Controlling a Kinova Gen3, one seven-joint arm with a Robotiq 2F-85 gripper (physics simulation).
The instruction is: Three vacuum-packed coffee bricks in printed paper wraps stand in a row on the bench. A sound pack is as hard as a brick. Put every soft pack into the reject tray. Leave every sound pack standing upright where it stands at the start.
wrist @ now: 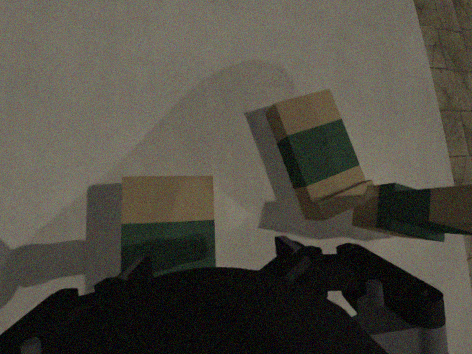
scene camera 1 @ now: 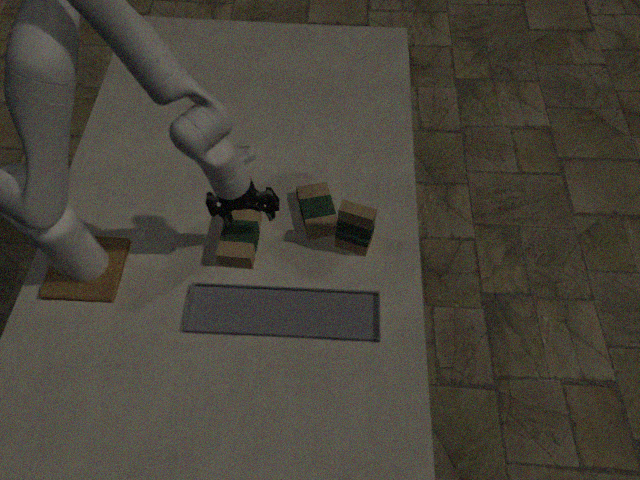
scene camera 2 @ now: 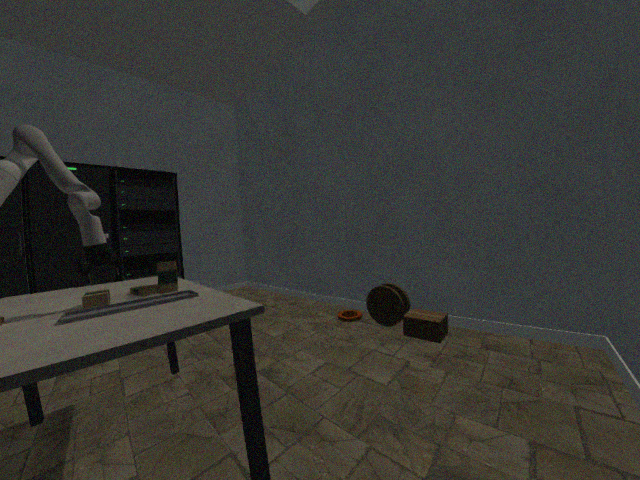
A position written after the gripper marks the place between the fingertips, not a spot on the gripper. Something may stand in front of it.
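A coffee pack [scene camera 1: 238,242], a coffee pack [scene camera 1: 320,220] and a coffee pack [scene camera 1: 355,227] are part of the scene, as is the gripper [scene camera 1: 251,219]. The wrist view shows the gripper [wrist: 215,261] as well.
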